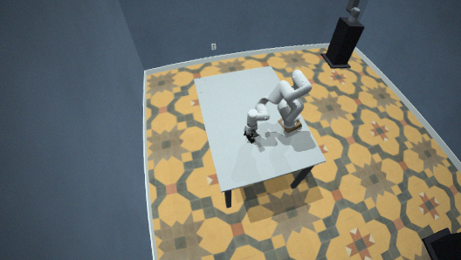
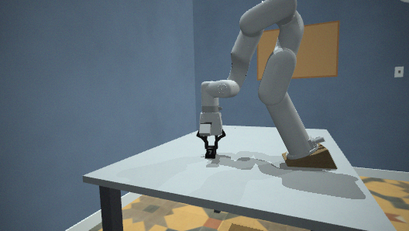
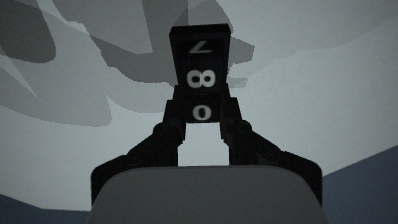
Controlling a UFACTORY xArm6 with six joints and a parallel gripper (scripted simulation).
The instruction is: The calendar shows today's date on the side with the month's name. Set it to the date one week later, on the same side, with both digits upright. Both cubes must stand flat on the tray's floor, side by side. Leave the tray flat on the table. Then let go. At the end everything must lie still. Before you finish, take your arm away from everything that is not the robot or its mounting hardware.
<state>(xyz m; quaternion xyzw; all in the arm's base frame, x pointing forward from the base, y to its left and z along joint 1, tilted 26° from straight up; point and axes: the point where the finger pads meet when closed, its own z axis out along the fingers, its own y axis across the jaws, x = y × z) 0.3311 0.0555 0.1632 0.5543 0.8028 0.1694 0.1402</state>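
My gripper is now 1 cm past the black calendar tray, 2 cm to the right of it and 3 cm above it.
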